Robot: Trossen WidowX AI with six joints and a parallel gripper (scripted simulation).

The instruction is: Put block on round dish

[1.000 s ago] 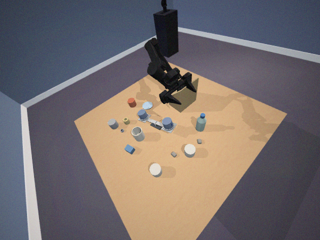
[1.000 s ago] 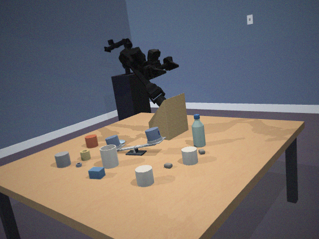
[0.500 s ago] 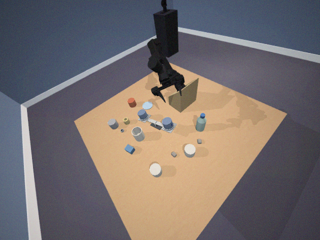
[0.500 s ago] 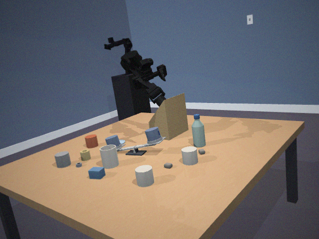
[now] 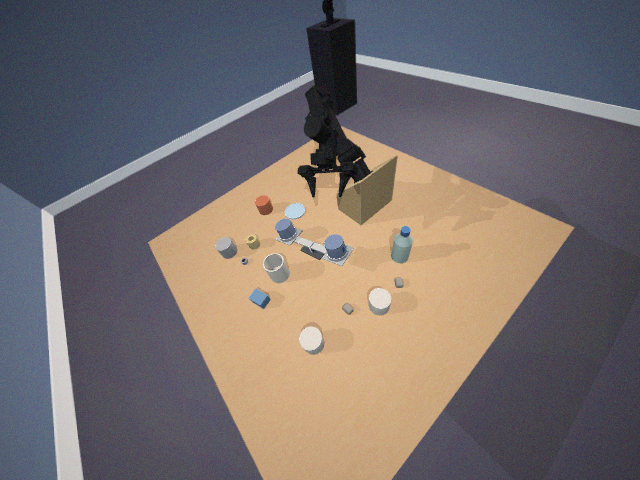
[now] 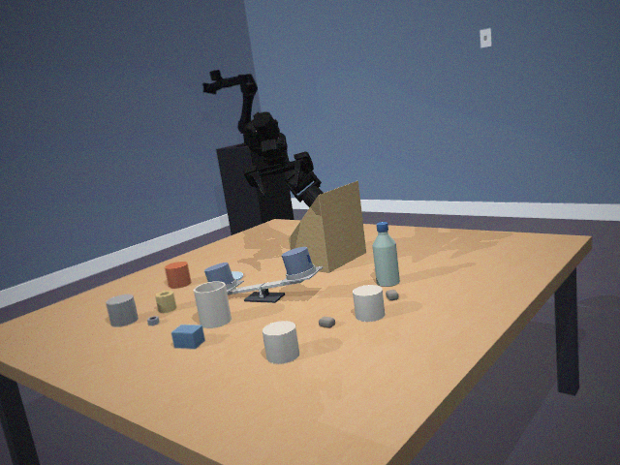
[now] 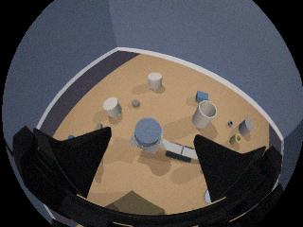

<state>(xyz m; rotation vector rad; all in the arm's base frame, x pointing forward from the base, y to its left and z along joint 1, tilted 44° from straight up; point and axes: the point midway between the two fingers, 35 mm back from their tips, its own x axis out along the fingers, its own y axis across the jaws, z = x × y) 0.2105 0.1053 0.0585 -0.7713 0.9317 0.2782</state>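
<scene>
Now: the grey block 11 cm ahead of my gripper tip, 18 cm to the right of it and 24 cm below it. The rest, counted from my gripper tip: bottle (14 cm behind, 22 cm to the left, 17 cm below); then blue cup (4 cm ahead, 8 cm to the left, 17 cm below); then white cup (24 cm ahead, 6 cm to the right, 24 cm below).
</scene>
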